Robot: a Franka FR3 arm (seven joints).
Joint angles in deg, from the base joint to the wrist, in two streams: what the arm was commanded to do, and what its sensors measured. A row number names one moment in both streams.
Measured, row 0: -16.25, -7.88, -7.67, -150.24, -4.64, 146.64, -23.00
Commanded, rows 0 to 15: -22.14, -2.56, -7.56, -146.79, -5.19, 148.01, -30.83; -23.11, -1.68, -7.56, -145.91, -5.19, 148.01, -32.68; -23.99, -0.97, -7.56, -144.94, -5.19, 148.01, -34.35; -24.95, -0.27, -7.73, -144.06, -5.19, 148.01, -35.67; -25.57, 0.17, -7.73, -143.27, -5.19, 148.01, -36.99; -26.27, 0.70, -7.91, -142.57, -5.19, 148.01, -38.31; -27.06, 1.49, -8.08, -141.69, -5.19, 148.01, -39.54; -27.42, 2.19, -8.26, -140.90, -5.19, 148.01, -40.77; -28.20, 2.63, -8.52, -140.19, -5.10, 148.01, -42.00; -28.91, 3.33, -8.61, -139.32, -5.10, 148.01, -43.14; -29.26, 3.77, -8.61, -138.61, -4.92, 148.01, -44.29; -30.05, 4.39, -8.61, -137.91, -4.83, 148.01, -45.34; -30.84, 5.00, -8.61, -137.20, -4.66, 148.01, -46.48; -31.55, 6.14, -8.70, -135.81, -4.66, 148.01, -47.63; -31.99, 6.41, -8.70, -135.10, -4.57, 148.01, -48.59; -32.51, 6.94, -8.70, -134.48, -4.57, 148.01, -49.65
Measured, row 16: -30.21, 3.15, -9.06, -137.70, -4.64, 147.51, -46.23
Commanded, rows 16 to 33: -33.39, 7.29, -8.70, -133.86, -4.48, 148.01, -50.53; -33.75, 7.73, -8.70, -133.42, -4.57, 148.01, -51.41; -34.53, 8.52, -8.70, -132.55, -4.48, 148.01, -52.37; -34.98, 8.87, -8.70, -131.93, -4.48, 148.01, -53.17; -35.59, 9.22, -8.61, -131.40, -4.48, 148.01, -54.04; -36.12, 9.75, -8.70, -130.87, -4.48, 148.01, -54.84; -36.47, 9.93, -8.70, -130.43, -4.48, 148.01, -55.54; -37.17, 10.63, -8.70, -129.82, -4.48, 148.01, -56.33; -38.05, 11.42, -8.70, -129.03, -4.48, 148.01, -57.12; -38.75, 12.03, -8.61, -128.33, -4.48, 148.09, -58.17; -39.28, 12.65, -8.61, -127.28, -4.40, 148.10, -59.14; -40.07, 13.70, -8.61, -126.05, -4.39, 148.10, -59.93; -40.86, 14.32, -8.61, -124.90, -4.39, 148.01, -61.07; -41.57, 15.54, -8.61, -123.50, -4.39, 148.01, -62.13; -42.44, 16.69, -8.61, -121.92, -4.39, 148.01, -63.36; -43.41, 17.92, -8.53, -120.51, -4.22, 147.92, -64.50; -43.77, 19.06, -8.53, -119.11, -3.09, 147.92, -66.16; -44.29, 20.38, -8.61, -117.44, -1.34, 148.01, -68.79
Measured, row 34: -41.92, 14.69, -9.21, -123.17, -4.35, 147.71, -63.24
